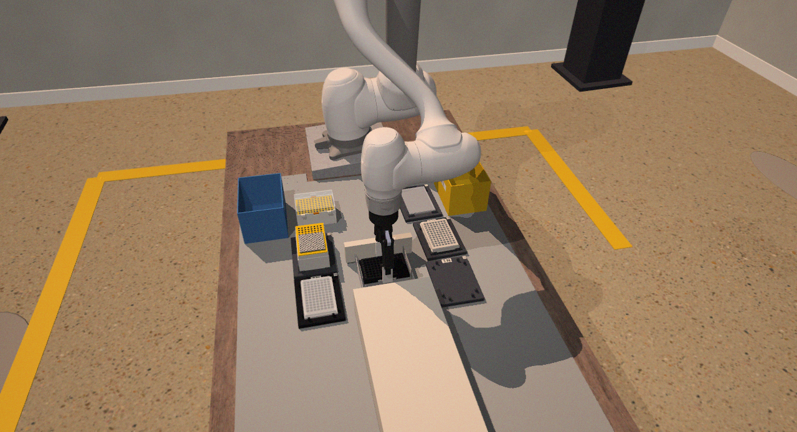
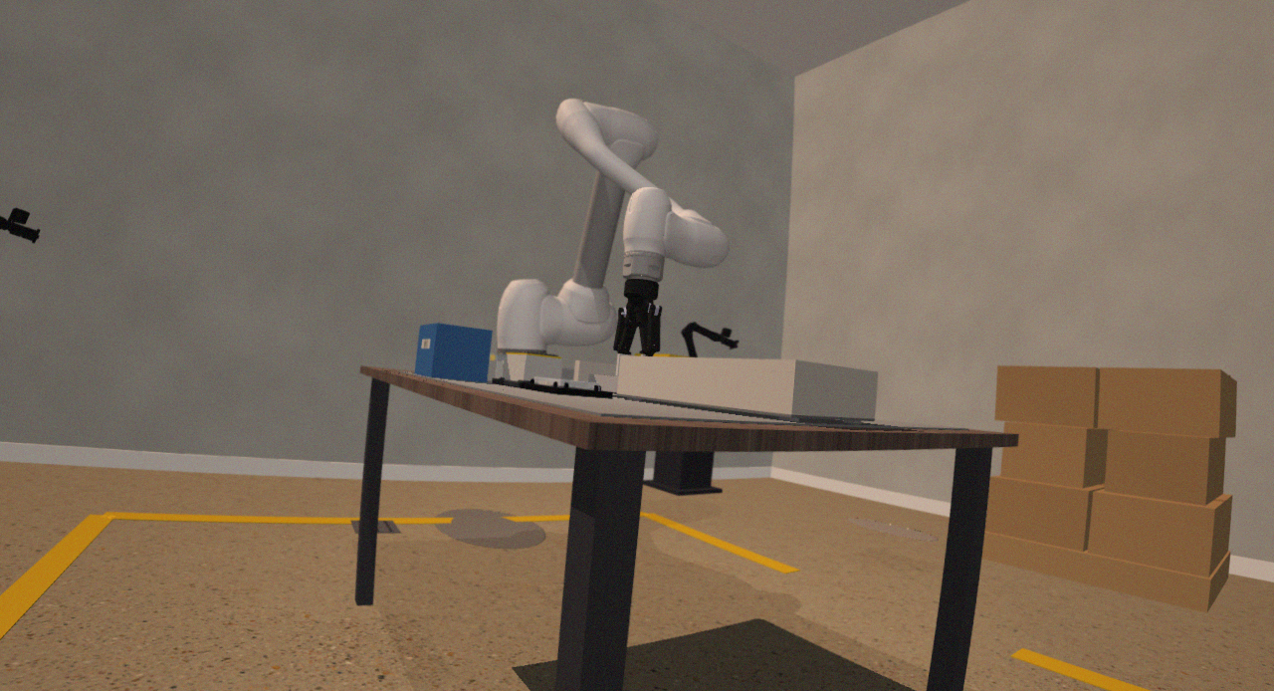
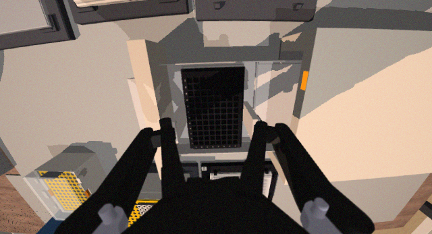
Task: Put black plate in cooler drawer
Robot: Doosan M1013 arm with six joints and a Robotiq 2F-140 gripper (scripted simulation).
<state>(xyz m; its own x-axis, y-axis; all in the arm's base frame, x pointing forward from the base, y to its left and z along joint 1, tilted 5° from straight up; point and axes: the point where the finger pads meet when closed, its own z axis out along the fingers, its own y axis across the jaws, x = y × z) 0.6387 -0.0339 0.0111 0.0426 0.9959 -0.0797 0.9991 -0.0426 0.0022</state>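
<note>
My hand is 2 cm above the black plate. The rest, counted from my hand: work nest N1: 18 cm to the left, 7 cm ahead, 5 cm below; then cooler CD: 17 cm ahead, 2 cm below, 1 cm to the right; then drawer: 4 cm ahead, 3 cm below.
</note>
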